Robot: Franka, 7 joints.
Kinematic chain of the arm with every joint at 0, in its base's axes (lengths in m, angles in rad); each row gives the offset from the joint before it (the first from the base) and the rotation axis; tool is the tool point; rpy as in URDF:
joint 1: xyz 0 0 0.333 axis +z
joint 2: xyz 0 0 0 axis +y
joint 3: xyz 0 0 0.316 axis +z
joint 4: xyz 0.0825 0 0 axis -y
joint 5: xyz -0.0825 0 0.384 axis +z
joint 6: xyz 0 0 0 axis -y
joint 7: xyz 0.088 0 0 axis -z
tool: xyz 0 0 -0.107 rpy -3.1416 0 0
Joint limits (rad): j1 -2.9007..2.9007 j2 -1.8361..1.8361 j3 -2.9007..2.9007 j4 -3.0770..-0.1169 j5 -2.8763..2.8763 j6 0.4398..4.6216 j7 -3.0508..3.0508
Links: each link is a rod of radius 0.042 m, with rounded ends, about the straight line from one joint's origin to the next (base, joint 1, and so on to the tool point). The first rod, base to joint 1, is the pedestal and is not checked.
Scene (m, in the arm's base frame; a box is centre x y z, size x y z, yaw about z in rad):
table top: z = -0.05
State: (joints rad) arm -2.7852 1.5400 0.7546 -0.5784 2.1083 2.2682 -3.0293
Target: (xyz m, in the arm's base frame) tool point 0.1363 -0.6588 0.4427
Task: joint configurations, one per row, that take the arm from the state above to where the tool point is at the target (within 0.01 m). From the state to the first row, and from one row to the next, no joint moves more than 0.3 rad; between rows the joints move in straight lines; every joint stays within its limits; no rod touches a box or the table.
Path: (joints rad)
1: -2.7281 1.4660 0.9022 -0.8186 2.0824 2.2459 -3.0293
2: -2.6710 1.3919 1.0499 -1.0588 2.0565 2.2236 -3.0293
3: -2.6138 1.3179 1.1975 -1.2990 2.0307 2.2013 -3.0293
4: -2.5567 1.2439 1.3451 -1.5392 2.0048 2.1789 -3.0293
5: -2.4996 1.1698 1.4927 -1.7793 1.9789 2.1566 -3.0293

